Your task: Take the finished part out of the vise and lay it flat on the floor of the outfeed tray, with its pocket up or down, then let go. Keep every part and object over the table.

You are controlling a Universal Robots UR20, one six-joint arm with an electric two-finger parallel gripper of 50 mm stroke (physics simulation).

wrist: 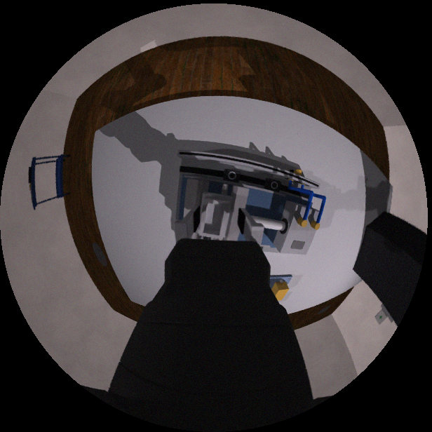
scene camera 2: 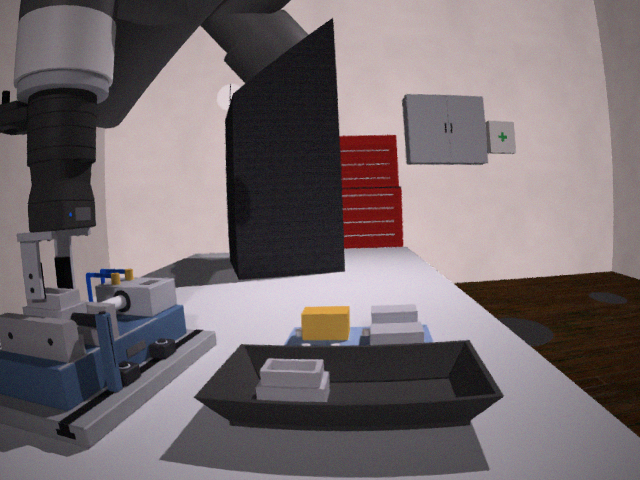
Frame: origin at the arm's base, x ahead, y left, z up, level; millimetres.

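Where they show: gripper, fingertip midpoint: (scene camera 2: 52, 293).
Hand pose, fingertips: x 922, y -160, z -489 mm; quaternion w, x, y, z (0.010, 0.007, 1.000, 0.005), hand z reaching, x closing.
Note:
Each offset is from my fingertips to the top centre of the thing. "spot": to the spot under its first point.
The finished part {dz +4, dx +7, dy +6 mm} (scene camera 2: 62, 298) (wrist: 225, 215) is light grey and stepped. It sits pocket up between the jaws of the blue and grey vise {dz -12, dx -57, dy +13 mm} (scene camera 2: 36, 374) (wrist: 260, 198). My gripper (scene camera 2: 50, 292) (wrist: 218, 214) points straight down and is open, with one finger on each side of the part's upper block. Gaps show between the dark pads and the part in the wrist view. The dark outfeed tray (scene camera 2: 351, 414) stands right of the vise in the scene view. Another light grey part {dz -64, dx +5, dy +252 mm} (scene camera 2: 293, 388) lies pocket up in its left end. The tray does not show in the wrist view.
A blue plate {dz -103, dx -156, dy +318 mm} (scene camera 2: 358, 335) behind the tray carries a yellow block {dz -67, dx -205, dy +278 mm} (scene camera 2: 325, 323) (wrist: 280, 290) and grey blocks {dz -67, dx -109, dy +359 mm} (scene camera 2: 395, 332). A tall black panel (scene camera 2: 286, 170) stands farther back. A blue upright {spot: dz -49, dx +28, dy +82 mm} (scene camera 2: 109, 351) and blue pipes {spot: dz -20, dx -141, dy -39 mm} (scene camera 2: 89, 286) (wrist: 324, 207) stand at the vise.

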